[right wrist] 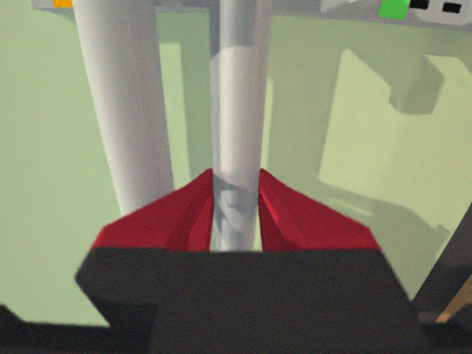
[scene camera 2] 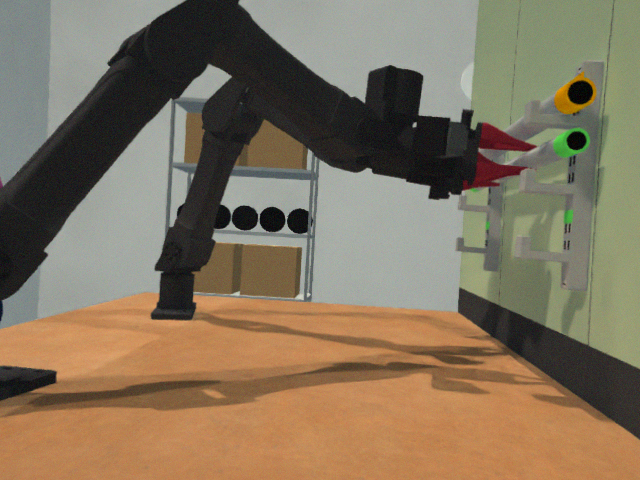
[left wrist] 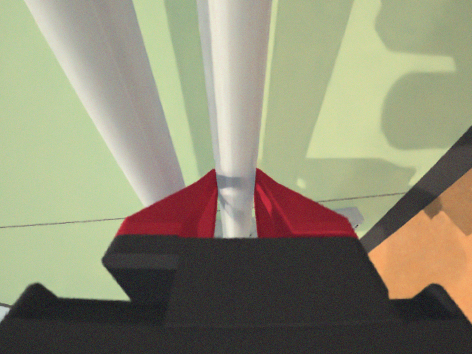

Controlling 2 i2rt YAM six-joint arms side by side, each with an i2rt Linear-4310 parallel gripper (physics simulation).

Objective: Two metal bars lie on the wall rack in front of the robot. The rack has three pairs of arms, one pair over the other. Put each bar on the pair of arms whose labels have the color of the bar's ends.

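Pixels of known places: left gripper, fingertip midpoint: [left wrist: 235,176]; right gripper, fingertip midpoint: [right wrist: 235,178] [scene camera 2: 537,160]; left arm's base at its link origin: [scene camera 2: 175,312].
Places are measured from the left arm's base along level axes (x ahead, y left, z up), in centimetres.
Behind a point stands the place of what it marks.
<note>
The green-ended bar [scene camera 2: 571,143] @[y -61.2, x 42.9, z 27.1 cm] [left wrist: 240,100] @[y -33.1, x 48.2, z 27.3 cm] [right wrist: 242,125] @[y -49.9, x 44.5, z 27.3 cm] hangs level between the top and middle arms of the rack [scene camera 2: 580,232] @[y -57.8, x 46.6, z 18.1 cm]. My right gripper [scene camera 2: 534,158] @[y -46.9, x 47.0, z 27.4 cm] [right wrist: 235,178] @[y -46.9, x 47.0, z 27.4 cm] is shut on it. My left gripper [left wrist: 235,176] @[y -27.5, x 51.3, z 27.4 cm] is also shut on it, farther along; in the scene view it is mostly hidden behind the right gripper. The orange-ended bar [scene camera 2: 574,95] @[y -61.0, x 42.9, z 32.0 cm] [left wrist: 110,100] @[y -33.4, x 48.0, z 32.0 cm] [right wrist: 125,100] @[y -51.0, x 44.1, z 31.9 cm] lies at the top pair of arms, above the held bar. A green label [scene camera 2: 568,215] @[y -56.4, x 45.9, z 20.0 cm] shows on the near post between the middle and bottom arms. An orange label [right wrist: 62,3] @[y -55.3, x 46.2, z 35.1 cm] shows in the right wrist view.
The near middle arm [scene camera 2: 547,186] @[y -57.0, x 43.0, z 23.0 cm] and bottom arm [scene camera 2: 542,253] @[y -57.0, x 42.9, z 15.6 cm] have upturned tips and bear no bar. The far rack post [scene camera 2: 494,253] @[y -17.8, x 55.8, z 14.9 cm] also carries arms. A green wall stands behind the rack, over the wooden table [scene camera 2: 330,434] @[y -71.3, x 17.4, z 0.0 cm]. A shelf unit [scene camera 2: 314,232] stands in the background.
</note>
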